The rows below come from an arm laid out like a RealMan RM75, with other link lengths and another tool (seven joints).
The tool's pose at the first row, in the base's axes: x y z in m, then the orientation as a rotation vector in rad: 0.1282 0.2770 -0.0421 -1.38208 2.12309 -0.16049
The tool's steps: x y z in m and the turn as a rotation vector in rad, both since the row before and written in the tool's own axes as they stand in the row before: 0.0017 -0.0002 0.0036 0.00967 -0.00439 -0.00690; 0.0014 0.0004 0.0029 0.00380 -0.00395 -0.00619; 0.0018 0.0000 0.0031 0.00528 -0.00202 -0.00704; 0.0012 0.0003 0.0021 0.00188 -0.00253 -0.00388; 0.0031 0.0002 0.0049 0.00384 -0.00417 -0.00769; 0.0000 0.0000 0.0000 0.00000 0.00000 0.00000; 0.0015 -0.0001 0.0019 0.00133 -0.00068 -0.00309; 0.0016 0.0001 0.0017 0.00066 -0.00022 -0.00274; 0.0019 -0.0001 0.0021 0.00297 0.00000 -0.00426; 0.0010 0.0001 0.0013 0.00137 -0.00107 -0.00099; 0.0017 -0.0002 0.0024 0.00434 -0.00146 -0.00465; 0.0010 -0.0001 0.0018 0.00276 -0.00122 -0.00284; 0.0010 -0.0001 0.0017 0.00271 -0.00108 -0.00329
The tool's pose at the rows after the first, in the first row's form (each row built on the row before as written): 0.1298 0.2762 -0.0457 -1.38311 2.11150 -0.17010; 0.1307 0.2758 -0.0488 -1.38682 2.10283 -0.17365; 0.1319 0.2749 -0.0520 -1.39091 2.09463 -0.18045; 0.1325 0.2744 -0.0543 -1.39350 2.08932 -0.18210; 0.1343 0.2728 -0.0596 -1.39868 2.07943 -0.18610; 0.1343 0.2728 -0.0596 -1.39868 2.07943 -0.18610; 0.1351 0.2719 -0.0617 -1.40106 2.07634 -0.18822; 0.1356 0.2709 -0.0638 -1.40354 2.07410 -0.18986; 0.1364 0.2696 -0.0662 -1.40630 2.07017 -0.19462; 0.1368 0.2690 -0.0677 -1.40635 2.06814 -0.19562; 0.1379 0.2679 -0.0702 -1.40843 2.06225 -0.20084; 0.1388 0.2674 -0.0720 -1.40957 2.05834 -0.20389; 0.1396 0.2668 -0.0737 -1.41123 2.05426 -0.20717
